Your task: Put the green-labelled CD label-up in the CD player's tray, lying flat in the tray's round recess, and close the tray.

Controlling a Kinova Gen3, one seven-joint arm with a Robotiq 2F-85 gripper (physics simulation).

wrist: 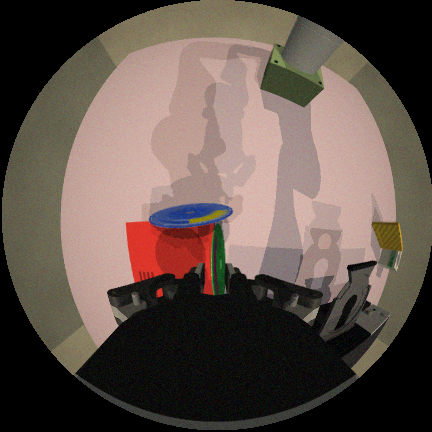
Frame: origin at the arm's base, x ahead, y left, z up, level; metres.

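Seen in the pictures: gripper, fingertip midpoint: (214,271); arm's base, origin of the base link: (298,61).
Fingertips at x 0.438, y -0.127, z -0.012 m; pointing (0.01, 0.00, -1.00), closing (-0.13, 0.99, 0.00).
Pixels of each thing's top centre, then the offset from my fingertips to it. "*": a spot on its surface instead.
- green-labelled CD, middle of its top: (221,279) 0.009 m ahead, 0.009 m left, 0.002 m up
- CD player, surface spot: (374,317) * 0.127 m ahead, 0.399 m left, 0.046 m up
- blue disc with a yellow patch, middle of its top: (181,210) 0.060 m back, 0.044 m right, 0.001 m down
- red box, middle of its top: (170,272) 0.024 m ahead, 0.056 m right, 0.033 m down
- yellow striped block, middle of its top: (400,237) 0.073 m back, 0.542 m left, 0.009 m up
- small clear piece with a green mark, middle of its top: (398,258) 0.000 m ahead, 0.666 m left, 0.020 m down
The green-labelled CD (219,260) stands upright, nearly edge-on, in the wrist view, beside the right side of a red box. Its lower part is between my fingertips. My gripper (214,271) is partly open: red shows in a gap between its left finger and the CD, and the right finger is very near the CD's green face. The CD player (374,317) is at the lower right, partly hidden by the gripper. A grey tray-like part (345,312) with a rounded recess shows there, steeply angled in this view; whether it is the open tray is hard to tell.
A blue disc with a yellow patch (187,215) is at the far edge of the red box (142,247). A yellow striped block (387,236) and a small clear piece with a green mark (390,259) are at the right. A green block (290,85) bearing a grey cylinder (310,45) stands at the top.
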